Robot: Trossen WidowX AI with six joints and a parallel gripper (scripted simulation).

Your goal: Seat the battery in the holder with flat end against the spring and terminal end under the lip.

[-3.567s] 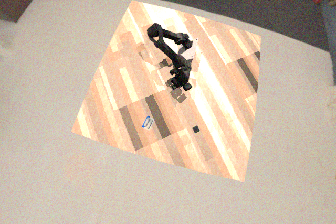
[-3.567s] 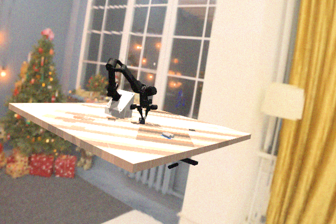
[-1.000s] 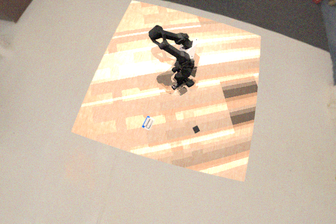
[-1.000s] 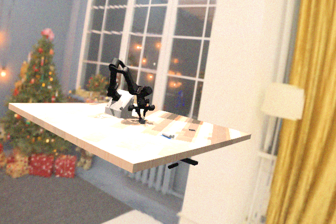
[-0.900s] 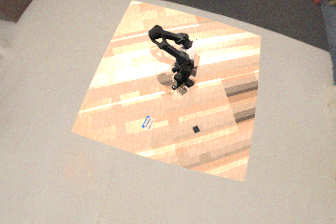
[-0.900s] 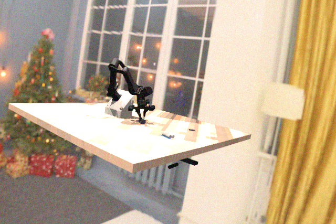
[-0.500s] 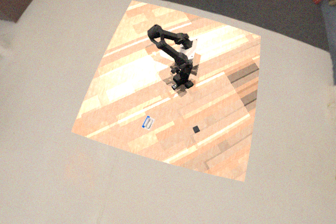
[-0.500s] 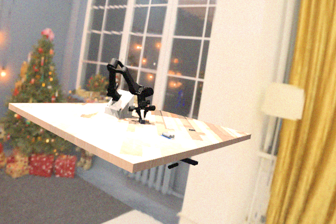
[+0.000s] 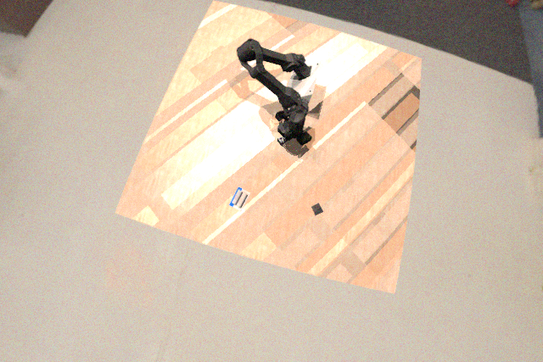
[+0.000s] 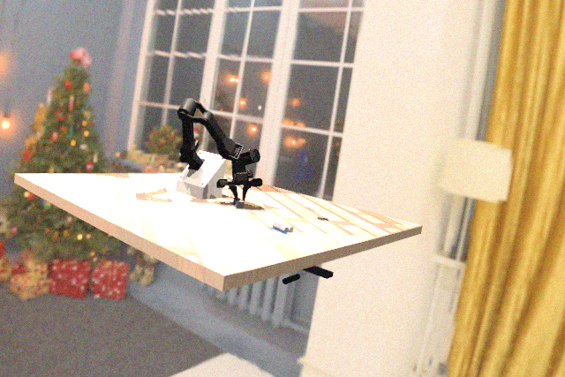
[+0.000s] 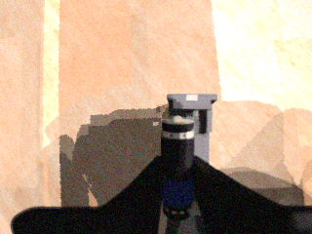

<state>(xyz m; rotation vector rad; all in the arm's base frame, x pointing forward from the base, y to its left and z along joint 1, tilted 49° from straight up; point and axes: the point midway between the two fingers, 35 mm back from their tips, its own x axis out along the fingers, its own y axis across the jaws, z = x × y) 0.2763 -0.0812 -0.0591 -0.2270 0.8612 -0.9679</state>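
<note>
The battery is 1 cm above my gripper tip. The rest, counted from my gripper tip: black square (29 cm ahead, 20 cm to the left, 1 cm below).
</note>
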